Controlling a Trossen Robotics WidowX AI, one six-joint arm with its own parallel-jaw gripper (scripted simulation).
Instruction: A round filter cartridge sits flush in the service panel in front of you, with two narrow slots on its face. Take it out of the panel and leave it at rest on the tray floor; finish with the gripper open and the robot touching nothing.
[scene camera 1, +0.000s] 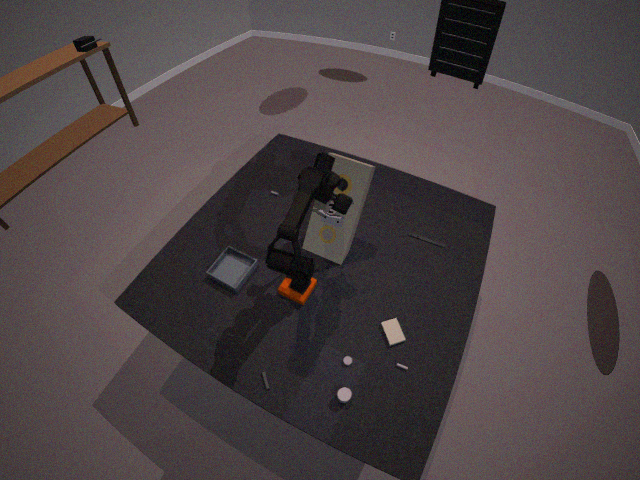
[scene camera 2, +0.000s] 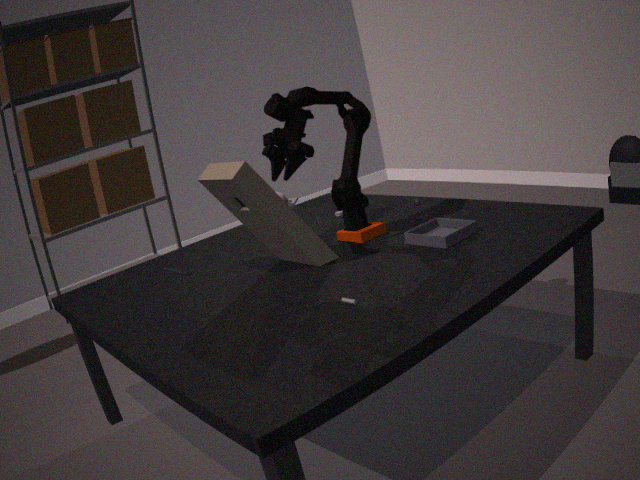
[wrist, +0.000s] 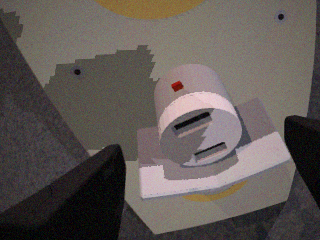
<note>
The gripper (scene camera 2: 279, 180) is open and holds nothing. Also in view: a beige service panel (scene camera 2: 236, 185), a ledge (wrist: 260, 149) and a grey tray (scene camera 2: 440, 233).
The gripper is seen too in the wrist view (wrist: 205, 142). The beige service panel is seen too in scene camera 1 (scene camera 1: 331, 242) and in the wrist view (wrist: 100, 71). The grey tray is seen too in scene camera 1 (scene camera 1: 232, 268).
</note>
